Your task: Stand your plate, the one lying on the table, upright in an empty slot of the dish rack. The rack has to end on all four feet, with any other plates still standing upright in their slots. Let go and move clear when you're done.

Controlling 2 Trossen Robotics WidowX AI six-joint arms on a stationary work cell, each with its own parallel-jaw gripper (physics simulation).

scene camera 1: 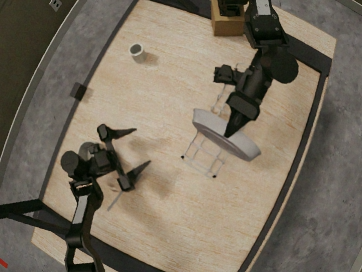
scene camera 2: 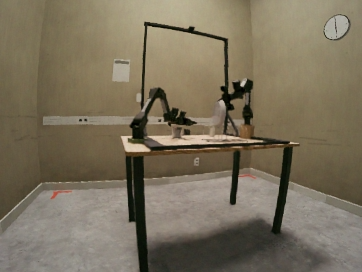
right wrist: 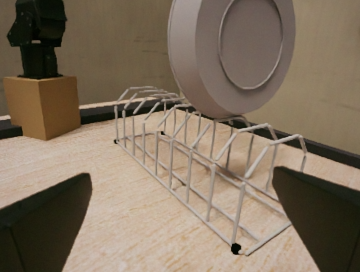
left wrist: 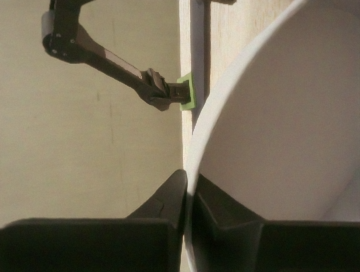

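Seen in the pictures: left gripper, fingertip midpoint: (scene camera 1: 225, 136) (scene camera 2: 217, 101) (left wrist: 185, 178); right gripper, fingertip midpoint: (scene camera 1: 143, 144) (scene camera 2: 195, 122) (right wrist: 183, 178); left arm's base, origin of the base link: (scene camera 1: 228, 8) (scene camera 2: 247, 124) (right wrist: 40, 76); right arm's base, origin of the base link: (scene camera 2: 137, 138) (left wrist: 185, 92).
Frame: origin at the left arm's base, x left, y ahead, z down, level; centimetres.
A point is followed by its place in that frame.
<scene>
The pale grey plate (scene camera 1: 245, 145) {x -3.1, y 43.6, z -15.3 cm} (scene camera 2: 218, 113) {x -4.7, y 44.3, z -7.7 cm} (left wrist: 280, 100) {x -10.3, y 39.8, z -10.5 cm} (right wrist: 250, 45) {x -7.9, y 41.8, z -7.5 cm} is held nearly upright over the dish rack, crosswise to its length. My left gripper (scene camera 1: 228, 135) {x -7.3, y 41.6, z -16.1 cm} (left wrist: 185, 178) {x -7.3, y 41.6, z -16.1 cm} is shut on the plate's rim. The wire dish rack (scene camera 1: 214, 176) {x -8.7, y 50.4, z 11.2 cm} (right wrist: 189, 175) {x -13.1, y 37.4, z 7.2 cm} stands on the table. In the right wrist view the plate's lower edge shows near the tops of the hoops; the exact gap cannot be told. My right gripper (scene camera 1: 142, 146) {x -26.7, y 40.9, z -0.8 cm} (right wrist: 183, 178) {x -26.7, y 40.9, z -0.8 cm} is open and empty, off to the left of the rack in scene camera 1. The plate and left arm hide part of the rack there.
A small grey cup (scene camera 1: 136, 51) {x -30.7, y 9.6, z 10.1 cm} stands at the upper left of the table (scene camera 1: 165, 90) {x -21.8, y 23.7, z 11.8 cm}. Another round grey object (scene camera 1: 89, 149) shows partly under the right arm, near a thin rod (scene camera 1: 115, 200) {x -39.4, y 56.9, z 11.7 cm}. A wooden block (scene camera 1: 227, 26) {x -0.9, y 5.0, z 4.3 cm} (scene camera 2: 246, 131) {x 1.3, y 5.0, z 5.5 cm} (right wrist: 45, 107) {x -4.1, y 5.0, z 5.1 cm} stands at the left arm's base.
</scene>
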